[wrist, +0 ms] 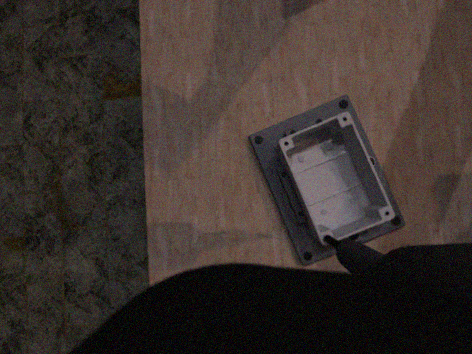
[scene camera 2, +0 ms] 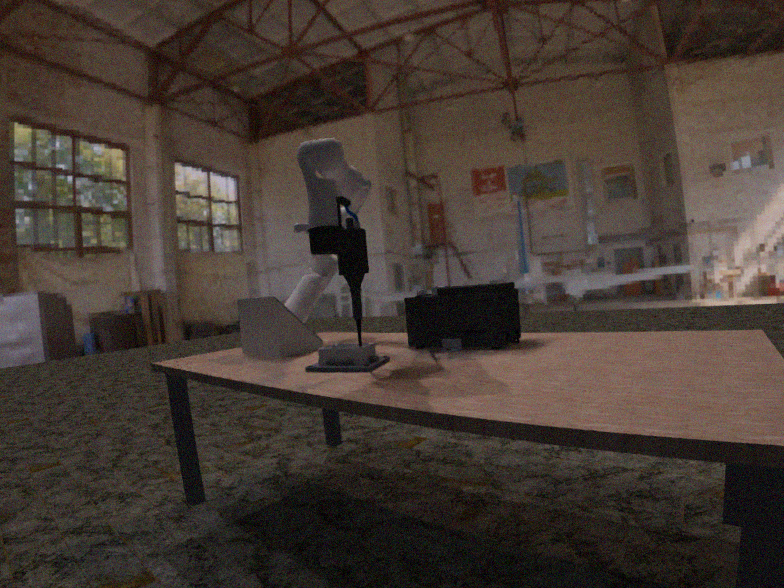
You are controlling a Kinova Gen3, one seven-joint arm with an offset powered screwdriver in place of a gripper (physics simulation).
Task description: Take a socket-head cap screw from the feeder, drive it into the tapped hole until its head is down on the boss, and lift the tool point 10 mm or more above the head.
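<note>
The screwdriver [scene camera 2: 360, 343] [wrist: 328, 239] is my tool. Its thin black tip is at the near corner boss of a light grey open box [scene camera 2: 346, 355] [wrist: 358, 155] and covers the hole there. I cannot tell if the tip touches or stands slightly above, and no screw or head can be made out at it. The other three corner bosses show dark holes in the wrist view. The box sits on a dark grey base plate [scene camera 2: 314, 368] [wrist: 270, 149]. A black block [scene camera 2: 462, 316], which looks like the feeder, stands to the right in the scene view.
A grey wedge-shaped block [scene camera 2: 272, 327] stands left of the box, in front of the arm's lower links [scene camera 2: 306, 296]. The wooden table [scene camera 2: 569, 379] [wrist: 200, 200] carries everything. Its edge runs down the left of the wrist view, with the floor [wrist: 65, 150] beyond.
</note>
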